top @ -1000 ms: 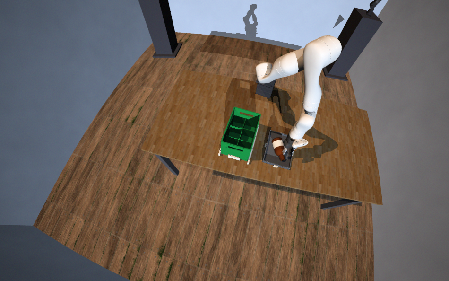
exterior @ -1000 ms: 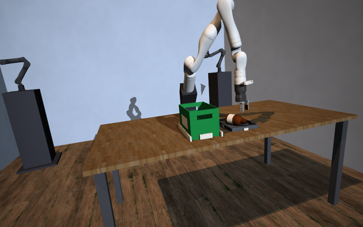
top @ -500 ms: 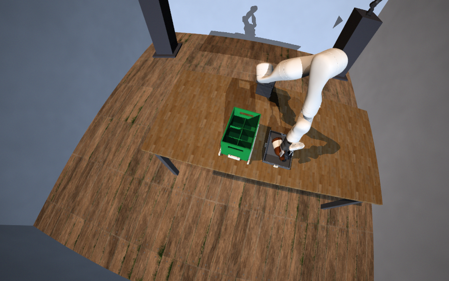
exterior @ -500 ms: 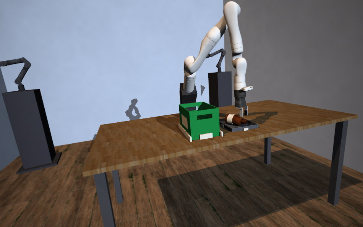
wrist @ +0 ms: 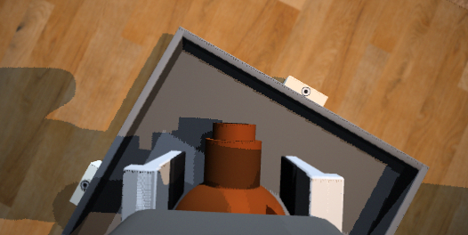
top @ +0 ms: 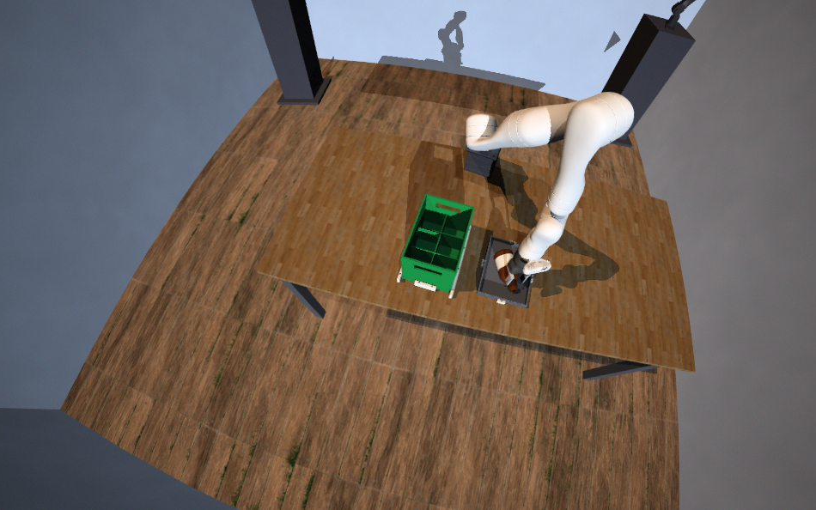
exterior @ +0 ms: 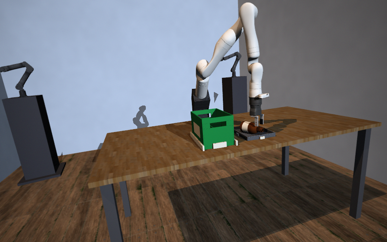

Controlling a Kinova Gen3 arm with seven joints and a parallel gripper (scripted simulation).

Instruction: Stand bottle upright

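My gripper is now 50 mm past the brown bottle, 40 mm above it and 10 mm to the left of it. Round my hand: green crate: 290 mm to the right, 110 mm behind; tray: 70 mm below, 70 mm behind, 10 mm to the right.
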